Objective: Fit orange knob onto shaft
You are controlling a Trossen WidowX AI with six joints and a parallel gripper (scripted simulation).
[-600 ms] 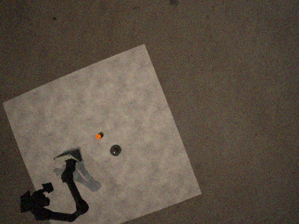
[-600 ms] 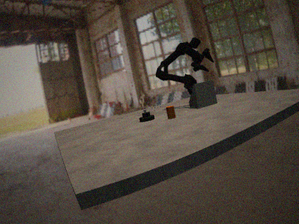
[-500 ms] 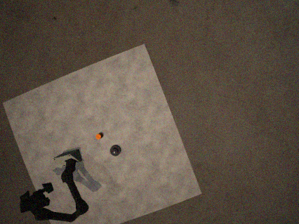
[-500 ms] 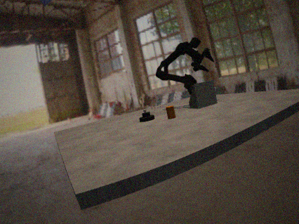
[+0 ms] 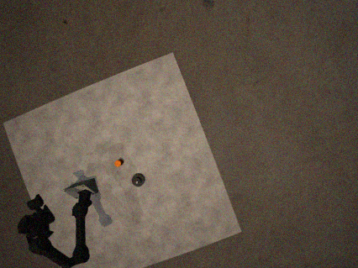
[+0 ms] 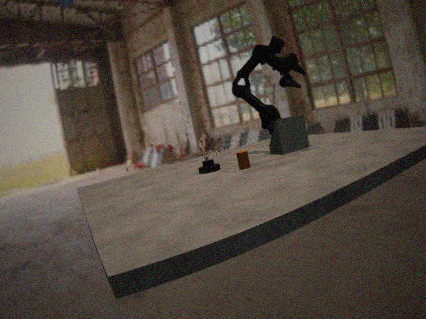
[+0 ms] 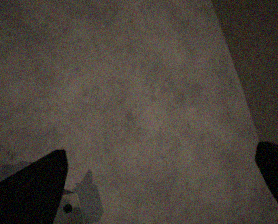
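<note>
The orange knob lies 390 mm ahead of my gripper tip, 240 mm below it and 10 mm to the left of it. Also, from my gripper tip: dark round pedestal (450 mm ahead, 250 mm below, 150 mm to the right).
</note>
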